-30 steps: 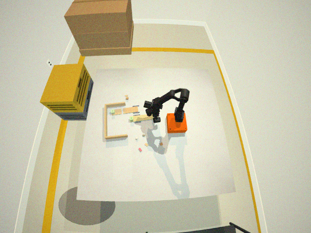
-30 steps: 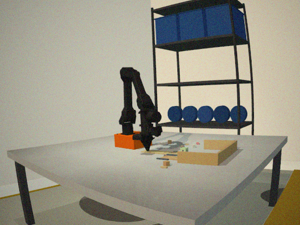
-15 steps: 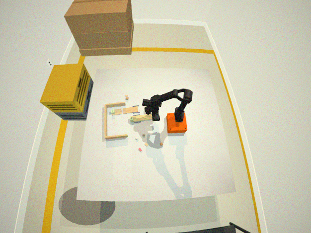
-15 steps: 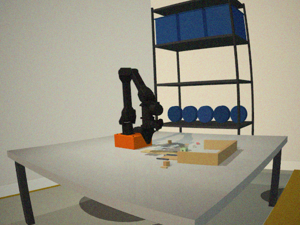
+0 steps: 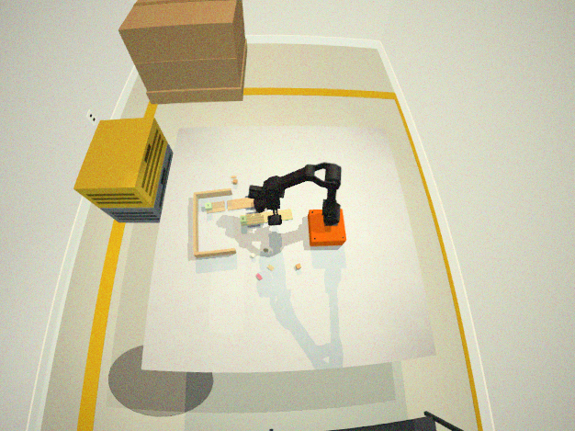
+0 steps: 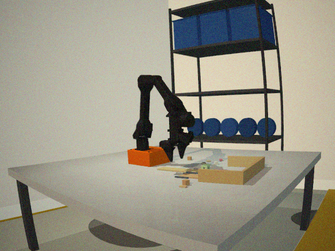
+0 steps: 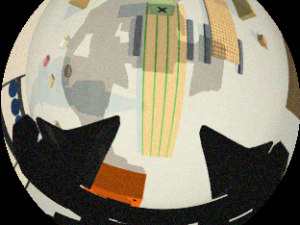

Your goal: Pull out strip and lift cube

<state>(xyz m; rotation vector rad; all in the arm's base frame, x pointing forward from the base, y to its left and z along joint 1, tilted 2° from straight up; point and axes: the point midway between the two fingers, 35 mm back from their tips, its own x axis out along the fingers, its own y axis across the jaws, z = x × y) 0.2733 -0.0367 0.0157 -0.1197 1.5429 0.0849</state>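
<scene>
Right now my gripper tip is 30 mm short of the strip, 10 mm to the right of it and 50 mm above it.
</scene>
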